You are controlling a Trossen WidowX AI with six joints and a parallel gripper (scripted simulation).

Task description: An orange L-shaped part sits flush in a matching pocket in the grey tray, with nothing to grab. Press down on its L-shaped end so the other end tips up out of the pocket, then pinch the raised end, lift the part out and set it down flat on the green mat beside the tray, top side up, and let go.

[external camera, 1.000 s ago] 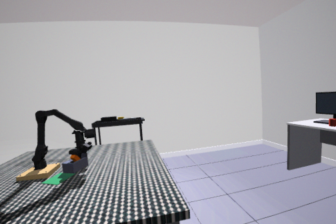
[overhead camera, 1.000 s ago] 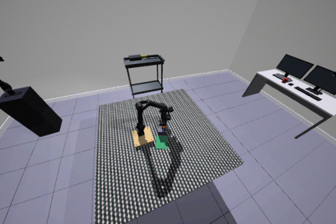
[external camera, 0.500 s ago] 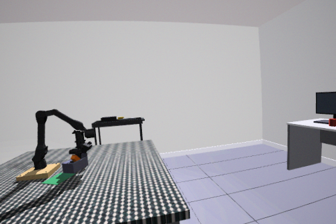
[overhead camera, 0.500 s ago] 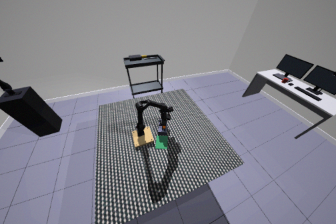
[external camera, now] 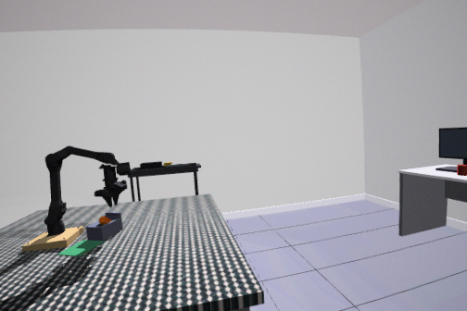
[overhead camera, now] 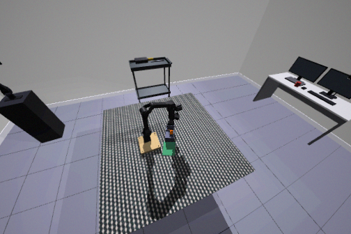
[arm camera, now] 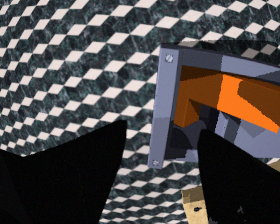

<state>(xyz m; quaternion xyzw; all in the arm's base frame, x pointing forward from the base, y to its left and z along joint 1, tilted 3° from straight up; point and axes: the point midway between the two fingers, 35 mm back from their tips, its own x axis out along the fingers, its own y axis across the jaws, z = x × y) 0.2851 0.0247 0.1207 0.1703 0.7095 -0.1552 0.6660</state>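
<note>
Now: gripper tip 8 cm above the orange L-shaped part, 4 cm to the left of it and 3 cm past it. The rest, counted from my gripper tip: green mat 20 cm to the right, 14 cm below, 11 cm behind.
</note>
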